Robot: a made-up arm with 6 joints. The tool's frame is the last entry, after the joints. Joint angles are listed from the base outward. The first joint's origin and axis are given. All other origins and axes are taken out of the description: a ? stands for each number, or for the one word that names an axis. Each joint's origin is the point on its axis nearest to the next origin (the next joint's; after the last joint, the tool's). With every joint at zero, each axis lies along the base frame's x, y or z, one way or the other. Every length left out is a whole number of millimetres.
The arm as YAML. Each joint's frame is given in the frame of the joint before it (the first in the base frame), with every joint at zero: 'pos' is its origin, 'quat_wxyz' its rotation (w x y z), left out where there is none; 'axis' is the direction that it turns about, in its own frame. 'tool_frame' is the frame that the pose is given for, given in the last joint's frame.
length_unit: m
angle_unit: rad
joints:
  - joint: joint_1
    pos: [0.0, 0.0, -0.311]
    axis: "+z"
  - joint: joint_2
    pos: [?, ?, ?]
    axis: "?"
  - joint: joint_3
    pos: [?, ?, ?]
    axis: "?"
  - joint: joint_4
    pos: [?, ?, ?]
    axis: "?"
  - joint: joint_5
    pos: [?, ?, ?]
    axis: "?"
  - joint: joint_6
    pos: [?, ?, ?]
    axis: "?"
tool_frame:
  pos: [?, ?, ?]
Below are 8 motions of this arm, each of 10 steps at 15 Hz.
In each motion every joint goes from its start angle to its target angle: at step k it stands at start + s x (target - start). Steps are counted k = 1, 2, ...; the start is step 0. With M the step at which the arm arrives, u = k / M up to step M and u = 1 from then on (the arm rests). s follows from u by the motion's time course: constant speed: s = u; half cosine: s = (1 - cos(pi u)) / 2; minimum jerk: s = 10 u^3 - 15 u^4 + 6 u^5.
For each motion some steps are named. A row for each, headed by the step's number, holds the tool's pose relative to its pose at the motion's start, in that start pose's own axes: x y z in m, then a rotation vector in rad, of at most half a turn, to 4 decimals.
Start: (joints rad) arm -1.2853 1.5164 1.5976 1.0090 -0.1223 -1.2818
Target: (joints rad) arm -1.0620 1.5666 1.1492 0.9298 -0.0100 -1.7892
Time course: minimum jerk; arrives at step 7
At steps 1, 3, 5, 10:
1: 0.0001 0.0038 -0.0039 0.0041 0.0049 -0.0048
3: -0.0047 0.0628 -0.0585 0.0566 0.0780 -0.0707
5: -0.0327 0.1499 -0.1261 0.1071 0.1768 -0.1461
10: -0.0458 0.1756 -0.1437 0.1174 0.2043 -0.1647

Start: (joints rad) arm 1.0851 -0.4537 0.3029 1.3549 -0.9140 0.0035
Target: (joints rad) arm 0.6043 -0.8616 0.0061 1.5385 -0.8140 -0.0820
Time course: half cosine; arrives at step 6
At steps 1, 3, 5, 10:
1: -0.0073 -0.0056 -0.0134 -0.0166 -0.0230 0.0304
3: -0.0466 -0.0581 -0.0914 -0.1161 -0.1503 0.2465
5: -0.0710 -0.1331 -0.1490 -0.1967 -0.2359 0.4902
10: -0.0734 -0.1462 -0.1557 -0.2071 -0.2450 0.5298

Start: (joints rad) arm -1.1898 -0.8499 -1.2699 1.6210 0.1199 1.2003
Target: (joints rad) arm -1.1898 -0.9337 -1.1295 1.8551 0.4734 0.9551
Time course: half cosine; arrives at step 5
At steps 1, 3, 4, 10:
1: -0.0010 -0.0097 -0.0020 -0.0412 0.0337 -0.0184
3: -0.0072 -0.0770 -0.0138 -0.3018 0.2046 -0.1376
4: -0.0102 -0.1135 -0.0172 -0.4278 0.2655 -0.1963
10: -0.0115 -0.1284 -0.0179 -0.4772 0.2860 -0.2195

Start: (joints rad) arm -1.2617 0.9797 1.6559 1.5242 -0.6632 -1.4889
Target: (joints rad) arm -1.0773 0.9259 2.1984 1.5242 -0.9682 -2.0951
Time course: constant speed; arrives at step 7
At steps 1, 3, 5, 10:
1: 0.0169 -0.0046 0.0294 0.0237 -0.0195 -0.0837
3: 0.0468 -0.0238 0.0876 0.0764 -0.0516 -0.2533
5: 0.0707 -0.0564 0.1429 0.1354 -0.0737 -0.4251
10: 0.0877 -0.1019 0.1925 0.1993 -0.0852 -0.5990

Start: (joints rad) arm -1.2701 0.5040 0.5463 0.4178 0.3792 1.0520
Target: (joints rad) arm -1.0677 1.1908 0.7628 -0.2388 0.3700 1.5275
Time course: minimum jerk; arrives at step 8
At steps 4, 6, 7, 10:
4: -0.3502 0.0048 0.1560 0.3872 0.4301 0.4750
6: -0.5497 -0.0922 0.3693 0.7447 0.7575 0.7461
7: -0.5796 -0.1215 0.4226 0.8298 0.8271 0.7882
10: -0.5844 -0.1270 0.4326 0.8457 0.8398 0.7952

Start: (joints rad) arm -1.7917 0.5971 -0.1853 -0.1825 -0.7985 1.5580
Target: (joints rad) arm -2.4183 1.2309 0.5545 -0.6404 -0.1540 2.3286
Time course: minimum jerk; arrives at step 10
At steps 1, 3, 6, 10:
1: -0.0015 0.0051 -0.0024 -0.0009 -0.0004 -0.0065
3: -0.0144 0.1042 -0.0487 0.0008 -0.0121 -0.1221
6: 0.1712 0.4721 -0.1868 0.2147 -0.1966 -0.4266
10: 0.4321 0.6462 -0.1953 0.4147 -0.4643 -0.5052

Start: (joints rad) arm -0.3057 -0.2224 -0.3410 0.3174 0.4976 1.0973
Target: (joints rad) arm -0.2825 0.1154 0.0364 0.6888 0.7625 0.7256
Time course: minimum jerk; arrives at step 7
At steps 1, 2, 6, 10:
1: -0.0010 0.0054 0.0010 -0.0001 0.0069 -0.0169
2: -0.0067 0.0322 0.0064 -0.0020 0.0455 -0.1040
6: -0.0934 0.1551 0.0589 -0.0974 0.4024 -0.6411
10: -0.0973 0.1571 0.0608 -0.1028 0.4142 -0.6541

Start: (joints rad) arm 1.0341 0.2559 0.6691 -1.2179 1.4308 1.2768
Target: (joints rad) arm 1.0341 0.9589 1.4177 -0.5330 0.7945 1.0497
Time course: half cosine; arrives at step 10
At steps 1, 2, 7, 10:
1: 0.0116 0.0169 -0.0015 0.0237 -0.0230 -0.0113
2: 0.0431 0.0659 -0.0034 0.0941 -0.0863 -0.0471
7: 0.1860 0.4744 0.0966 0.8130 -0.4085 -0.6314
10: 0.1758 0.5548 0.1357 0.9814 -0.3903 -0.8781

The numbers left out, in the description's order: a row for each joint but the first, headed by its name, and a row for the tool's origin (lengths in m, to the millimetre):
joint_2: xyz 0.009 0.32 0.0, axis +y
joint_3: xyz -0.118 0.0 -0.407, axis -z
joint_4: xyz 0.019 -0.489 0.0, axis -y
joint_5: xyz 0.287 0.0 -0.063, axis -x
joint_6: xyz 0.0 0.099 -0.136, axis +z
tool: xyz -0.064 0.289 0.0

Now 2 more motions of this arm.
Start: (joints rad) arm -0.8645 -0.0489 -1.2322 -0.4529 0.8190 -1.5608
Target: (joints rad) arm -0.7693 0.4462 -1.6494 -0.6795 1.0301 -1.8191
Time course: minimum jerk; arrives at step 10
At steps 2, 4, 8, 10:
2: -0.0329 0.0071 0.0146 0.0134 -0.0010 0.0275
4: -0.1787 0.0277 0.0911 0.0861 -0.0067 0.1457
8: -0.4977 -0.0007 0.3442 0.3412 -0.0109 0.3829
10: -0.5237 -0.0089 0.3720 0.3700 -0.0094 0.4008

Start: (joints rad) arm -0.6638 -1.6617 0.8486 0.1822 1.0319 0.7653
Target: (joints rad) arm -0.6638 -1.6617 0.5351 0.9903 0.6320 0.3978
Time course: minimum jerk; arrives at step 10
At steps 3, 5, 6, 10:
3: 0.0737 -0.0392 0.0298 -0.0182 -0.1360 -0.1439
5: 0.2001 -0.1281 0.1320 -0.0238 -0.4424 -0.4178
6: 0.2473 -0.1767 0.2067 -0.0078 -0.6205 -0.5517
10: 0.2836 -0.2537 0.3560 0.0532 -0.9458 -0.7568

